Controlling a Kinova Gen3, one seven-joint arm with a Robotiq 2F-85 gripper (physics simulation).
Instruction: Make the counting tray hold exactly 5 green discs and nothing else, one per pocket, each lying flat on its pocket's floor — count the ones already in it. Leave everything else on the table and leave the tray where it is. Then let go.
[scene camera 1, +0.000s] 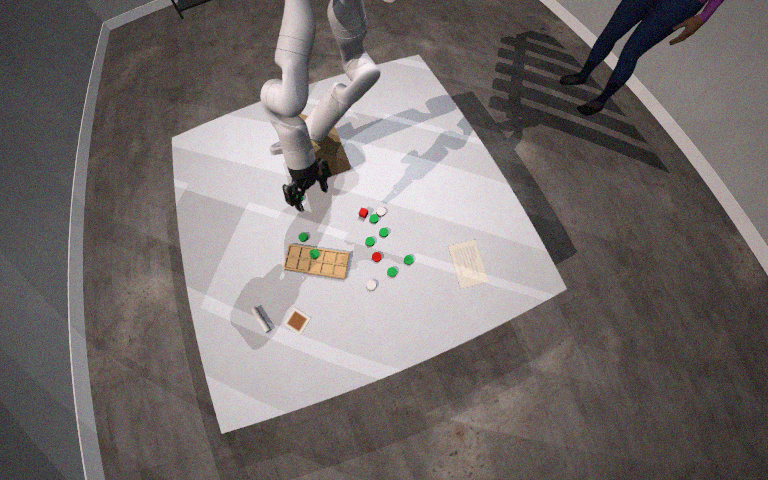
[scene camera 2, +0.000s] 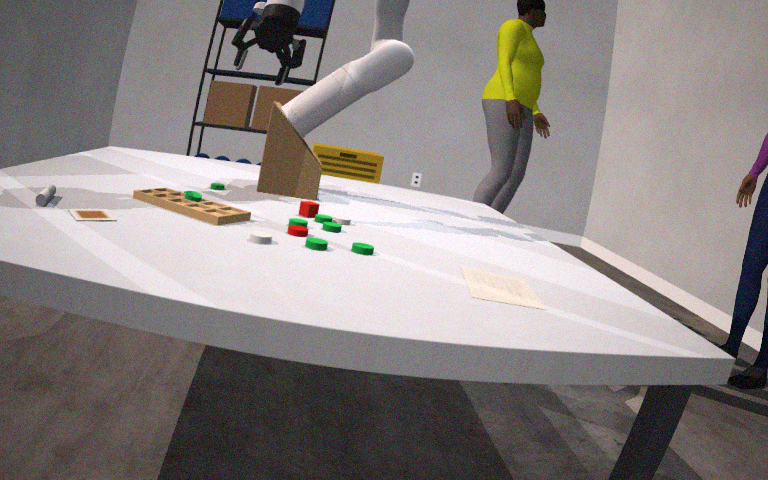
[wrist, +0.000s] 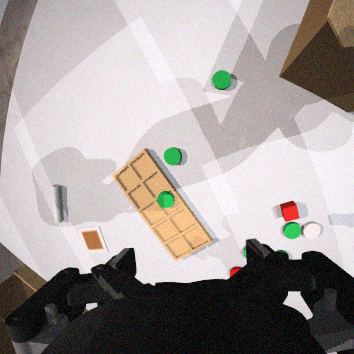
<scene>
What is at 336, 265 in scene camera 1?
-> A wooden counting tray.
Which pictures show my gripper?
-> Scene camera 1, scene camera 2 and the wrist view: all of them.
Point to my gripper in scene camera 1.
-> At 313, 200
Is my gripper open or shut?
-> Open.
</scene>
